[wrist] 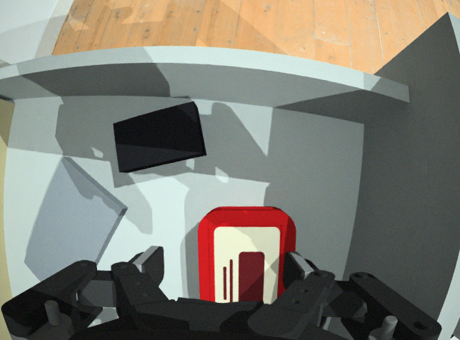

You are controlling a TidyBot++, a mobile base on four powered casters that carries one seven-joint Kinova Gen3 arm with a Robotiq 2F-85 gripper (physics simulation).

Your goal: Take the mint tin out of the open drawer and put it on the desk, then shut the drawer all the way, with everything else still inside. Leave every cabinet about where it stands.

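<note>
The mint tin (246, 217), red with a cream label and dark red marks, lies flat in the open pale grey drawer (200, 55), at the lower middle of the wrist view. My gripper (223, 265) is open with nothing held. Its fingers are on either side of the tin: the right fingertip overlaps the tin's right edge in the view, and the left fingertip stands off to the left with a gap. The tin's near end is hidden behind the gripper body.
A black box (159, 137) lies in the drawer near the far side wall. A flat grey-blue block (72, 220) lies at the left. A tall dark grey panel (410, 160) rises on the right. Wooden floor (225, 25) shows beyond the drawer.
</note>
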